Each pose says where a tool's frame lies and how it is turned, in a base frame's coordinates. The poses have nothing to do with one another.
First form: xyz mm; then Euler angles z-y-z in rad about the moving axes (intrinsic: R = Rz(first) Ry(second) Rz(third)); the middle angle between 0 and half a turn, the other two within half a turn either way.
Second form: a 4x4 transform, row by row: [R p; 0 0 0 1], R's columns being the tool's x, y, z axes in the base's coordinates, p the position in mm. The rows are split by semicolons. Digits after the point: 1 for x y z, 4 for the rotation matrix.
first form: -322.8 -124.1 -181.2 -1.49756 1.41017 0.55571
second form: 0.5361 0.8411 0.0722 -322.8; -0.0969 0.1463 -0.9845 -124.1; -0.8386 0.5208 0.1599 -181.2; 0 0 0 1
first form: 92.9 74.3 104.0 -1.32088 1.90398 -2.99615
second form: -0.0604 -0.9704 0.2337 92.9; -0.3494 -0.1988 -0.9156 74.3; 0.9350 -0.1370 -0.3271 104.0; 0 0 0 1
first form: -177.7 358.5 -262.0 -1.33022 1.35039 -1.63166
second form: -0.9726 -0.0071 0.2325 -177.7; -0.2249 -0.2264 -0.9477 358.5; 0.0594 -0.9740 0.2186 -262.0; 0 0 0 1
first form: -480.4 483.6 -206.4 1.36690 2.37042 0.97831
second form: -0.8935 -0.4264 0.1411 -480.4; -0.2242 0.6956 0.6825 483.6; -0.3892 0.5782 -0.7171 -206.4; 0 0 0 1
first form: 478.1 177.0 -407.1 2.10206 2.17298 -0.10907
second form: 0.3791 -0.8258 -0.4175 478.1; -0.4303 -0.5568 0.7105 177.0; -0.8192 -0.0897 -0.5664 -407.1; 0 0 0 1
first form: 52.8 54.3 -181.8 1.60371 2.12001 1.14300
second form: -0.9023 -0.4303 -0.0281 52.8; -0.2464 0.4611 0.8525 54.3; -0.3539 0.7761 -0.5220 -181.8; 0 0 0 1
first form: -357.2 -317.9 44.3 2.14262 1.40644 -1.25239
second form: 0.7709 -0.3473 -0.5339 -357.2; 0.5570 -0.0387 0.8296 -317.9; -0.3088 -0.9369 0.1636 44.3; 0 0 0 1
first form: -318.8 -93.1 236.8 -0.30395 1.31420 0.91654
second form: 0.3849 -0.0100 0.9229 -318.8; 0.7109 0.6409 -0.2895 -93.1; -0.5886 0.7675 0.2538 236.8; 0 0 0 1
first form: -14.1 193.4 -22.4 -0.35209 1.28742 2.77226
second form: -0.1203 -0.4163 0.9012 -14.1; 0.4288 -0.8406 -0.3311 193.4; 0.8954 0.3466 0.2796 -22.4; 0 0 0 1
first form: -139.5 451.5 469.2 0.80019 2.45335 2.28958
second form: -0.1857 0.8774 0.4424 -139.5; 0.8891 -0.0416 0.4557 451.5; 0.4182 0.4780 -0.7724 469.2; 0 0 0 1
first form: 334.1 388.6 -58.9 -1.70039 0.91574 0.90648
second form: 0.7322 0.6733 -0.1025 334.1; -0.4742 0.3960 -0.7864 388.6; -0.4889 0.6244 0.6092 -58.9; 0 0 0 1
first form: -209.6 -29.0 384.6 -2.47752 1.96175 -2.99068
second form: -0.3893 -0.5642 -0.7281 -209.6; -0.1138 0.8138 -0.5698 -29.0; 0.9140 -0.1390 -0.3811 384.6; 0 0 0 1
